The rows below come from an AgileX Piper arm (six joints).
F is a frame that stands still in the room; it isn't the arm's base.
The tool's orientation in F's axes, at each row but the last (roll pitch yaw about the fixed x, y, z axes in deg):
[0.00, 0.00, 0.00]
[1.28, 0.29, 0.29]
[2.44, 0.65, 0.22]
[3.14, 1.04, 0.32]
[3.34, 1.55, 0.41]
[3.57, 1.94, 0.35]
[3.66, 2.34, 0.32]
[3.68, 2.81, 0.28]
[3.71, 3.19, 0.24]
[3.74, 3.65, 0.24]
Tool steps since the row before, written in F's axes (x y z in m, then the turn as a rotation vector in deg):
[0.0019, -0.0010, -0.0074, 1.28, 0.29, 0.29]
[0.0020, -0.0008, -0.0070, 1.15, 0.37, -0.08]
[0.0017, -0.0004, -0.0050, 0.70, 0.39, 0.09]
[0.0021, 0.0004, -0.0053, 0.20, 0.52, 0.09]
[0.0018, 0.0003, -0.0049, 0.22, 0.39, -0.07]
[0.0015, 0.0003, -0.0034, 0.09, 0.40, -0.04]
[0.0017, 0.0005, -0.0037, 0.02, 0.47, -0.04]
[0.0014, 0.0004, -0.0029, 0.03, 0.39, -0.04]
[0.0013, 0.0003, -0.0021, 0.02, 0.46, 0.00]
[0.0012, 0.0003, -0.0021, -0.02, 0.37, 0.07]
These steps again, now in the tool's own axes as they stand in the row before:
[0.0019, -0.0010, -0.0074, 1.28, 0.29, 0.29]
[0.0020, -0.0010, -0.0070, 1.15, 0.36, -0.08]
[0.0018, -0.0006, -0.0050, 0.70, 0.39, 0.08]
[0.0022, 0.0001, -0.0053, 0.20, 0.52, 0.07]
[0.0019, 0.0000, -0.0049, 0.22, 0.38, -0.09]
[0.0016, 0.0001, -0.0034, 0.09, 0.40, -0.06]
[0.0019, 0.0003, -0.0037, 0.02, 0.47, -0.07]
[0.0015, 0.0002, -0.0028, 0.03, 0.39, -0.06]
[0.0014, 0.0002, -0.0020, 0.02, 0.46, -0.03]
[0.0013, 0.0002, -0.0020, -0.02, 0.37, 0.04]

